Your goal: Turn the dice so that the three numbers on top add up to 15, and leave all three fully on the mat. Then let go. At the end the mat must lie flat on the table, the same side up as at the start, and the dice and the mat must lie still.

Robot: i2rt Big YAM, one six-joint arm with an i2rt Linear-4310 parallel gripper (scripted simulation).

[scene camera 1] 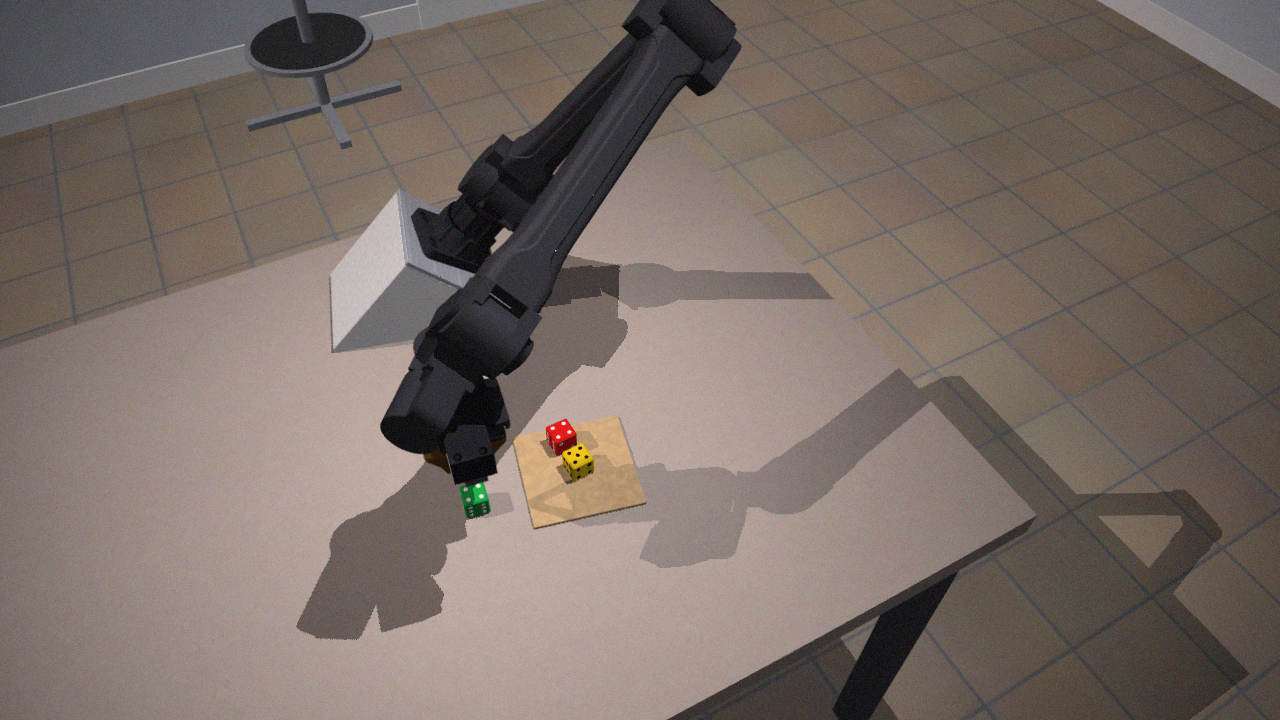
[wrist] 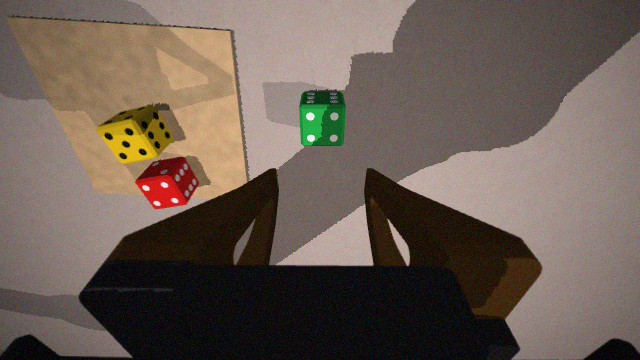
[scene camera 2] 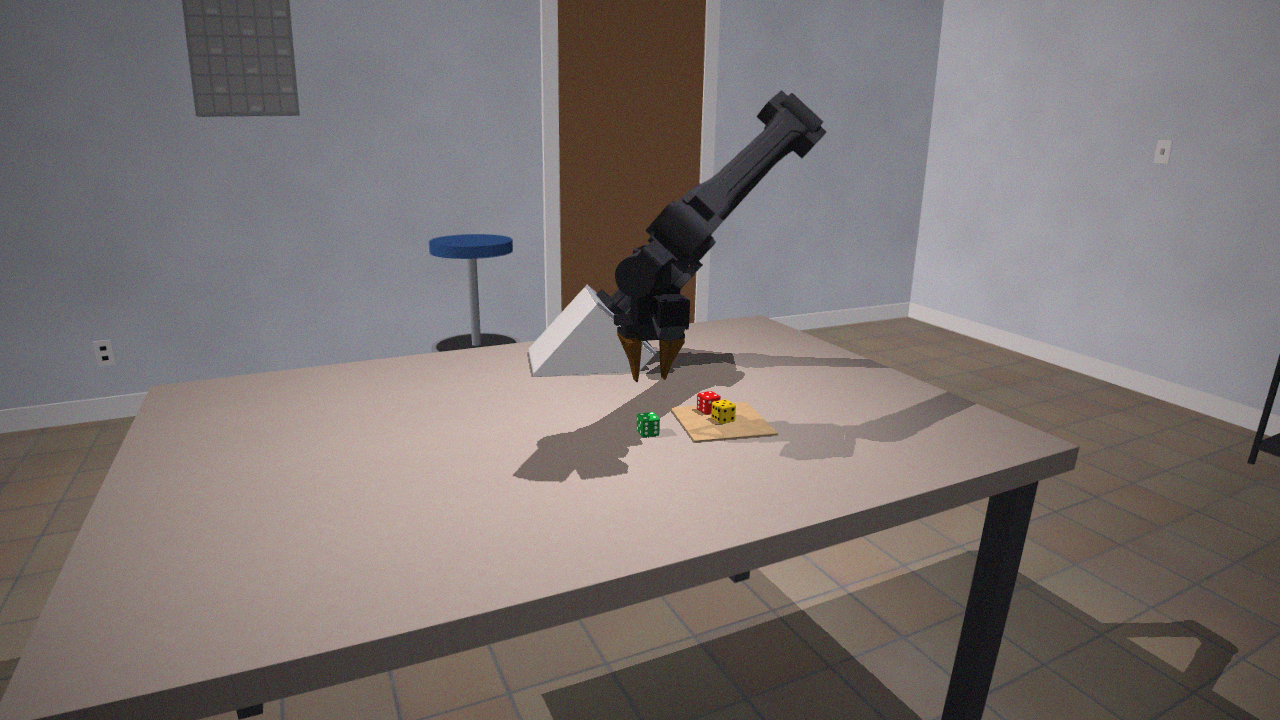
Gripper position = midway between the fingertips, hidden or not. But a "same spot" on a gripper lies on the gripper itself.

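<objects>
My gripper is visible in scene camera 1 (467, 464), and a tan mat shows there as well. The wrist view gives me my gripper and the tan mat too. In scene camera 2 I see my gripper again, and the tan mat is visible to me in scene camera 2 (748, 423). On my gripper, (scene camera 2: 633, 340) and (wrist: 481, 289) are the same spot. On the tan mat, (scene camera 1: 553, 497) is the same spot as (wrist: 191, 85).
</objects>
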